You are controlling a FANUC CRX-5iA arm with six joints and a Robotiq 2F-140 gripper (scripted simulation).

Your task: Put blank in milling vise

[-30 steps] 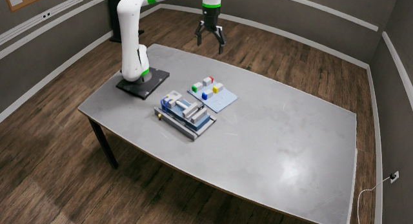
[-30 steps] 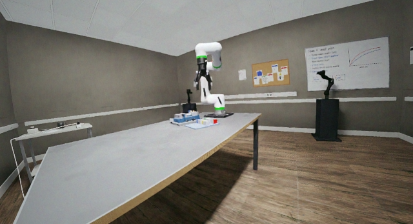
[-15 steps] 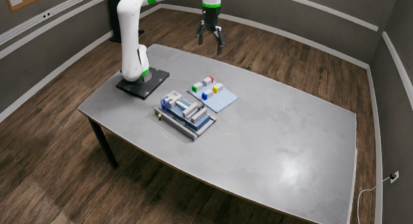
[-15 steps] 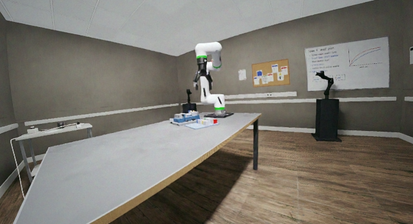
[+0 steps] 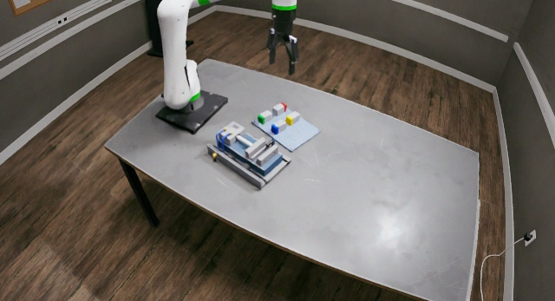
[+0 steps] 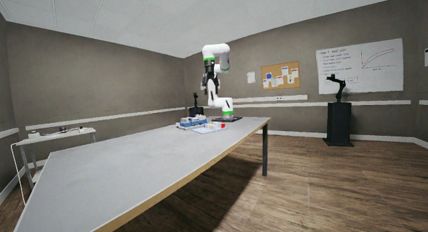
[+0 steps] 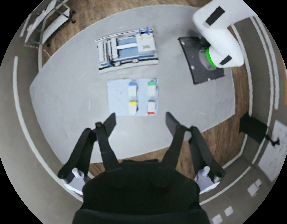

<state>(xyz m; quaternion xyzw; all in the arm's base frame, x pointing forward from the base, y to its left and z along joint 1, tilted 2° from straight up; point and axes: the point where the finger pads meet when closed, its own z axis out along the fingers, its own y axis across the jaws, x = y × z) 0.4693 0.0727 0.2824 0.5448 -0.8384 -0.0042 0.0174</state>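
Right now my hand is 32 cm above the light blue plate, 4 cm short of it and 2 cm to the left of it. The rest, counted from my hand: plain end block 28 cm to the right, 24 cm below, 6 cm ahead; yellow-ended blank 29 cm below, 5 cm ahead, 3 cm to the left; red-ended blank 29 cm below, 6 cm to the left, 3 cm behind.
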